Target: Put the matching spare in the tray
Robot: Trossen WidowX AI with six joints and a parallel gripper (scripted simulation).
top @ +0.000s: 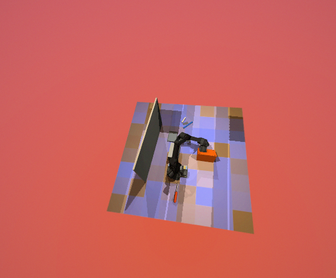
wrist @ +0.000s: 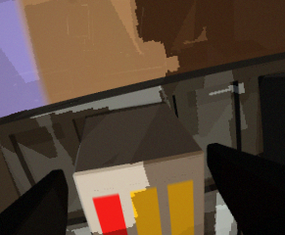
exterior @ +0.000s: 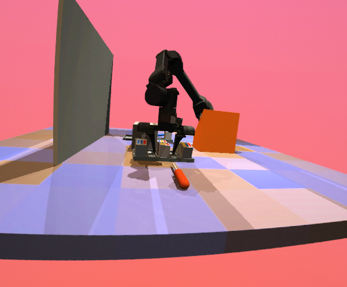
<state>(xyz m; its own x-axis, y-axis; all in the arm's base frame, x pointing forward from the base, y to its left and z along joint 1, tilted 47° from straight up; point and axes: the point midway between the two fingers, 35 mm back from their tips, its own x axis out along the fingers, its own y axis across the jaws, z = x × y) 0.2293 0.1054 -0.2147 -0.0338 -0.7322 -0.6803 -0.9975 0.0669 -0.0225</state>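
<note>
My gripper tip is now 30 mm to the left of the spare rack and 10 mm above it. Round my gripper tip: spare (20 mm above); then grey mounted unit (50 mm ahead, 200 mm to the right, 30 mm above); then tall grey panel (280 mm ahead, 230 mm to the right, 210 mm above).
</note>
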